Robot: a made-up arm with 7 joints. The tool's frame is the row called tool.
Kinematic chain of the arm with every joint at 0, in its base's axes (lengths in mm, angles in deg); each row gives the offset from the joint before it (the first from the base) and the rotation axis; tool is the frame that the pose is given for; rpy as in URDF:
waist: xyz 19 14 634 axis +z
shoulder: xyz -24 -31 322 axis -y
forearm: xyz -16 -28 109 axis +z
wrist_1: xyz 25 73 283 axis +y
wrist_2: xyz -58 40 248 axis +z
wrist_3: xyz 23 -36 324 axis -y
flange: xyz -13 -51 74 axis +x
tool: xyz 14 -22 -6 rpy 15.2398 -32.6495 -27.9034
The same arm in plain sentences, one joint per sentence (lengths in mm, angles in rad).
The arm has seven revolute joints in a row. What follows holds with every joint at zero, and every direction is one of the base frame's. Joint 1 is mounted 19 mm along +x and 14 mm along +y and 634 mm along +z from the base frame's origin and turns about +z. Joint 2 is mounted 24 mm along -x and 31 mm along -y and 322 mm along +z from joint 1 and turns about -y. Joint 3 is mounted 16 mm along -x and 28 mm along -y and 109 mm along +z from joint 2 and turns about +z. Joint 4 is mounted 25 mm along +x and 73 mm along +y and 283 mm along +z from joint 3 and turns about +y. Joint 5 is mounted 58 mm along -x and 40 mm along +y and 248 mm along +z from joint 4 and turns about +z. Joint 6 is mounted 23 mm along +x and 36 mm along -y and 324 mm along +z from joint 5 and turns about -y. Joint 7 is mounted 13 mm along -x and 51 mm along -y and 74 mm along +z from joint 6 and turns about +x. The tool frame, which is the frame that the pose is given for, is mounted 14 mm along +x and 22 mm along -y and 6 mm along -z from joint 7; its axes are the base frame's turned by roll 0.266, pitch -0.5698 and yaw -0.487 rad (as in URDF: about the fixed x, then y, then z).
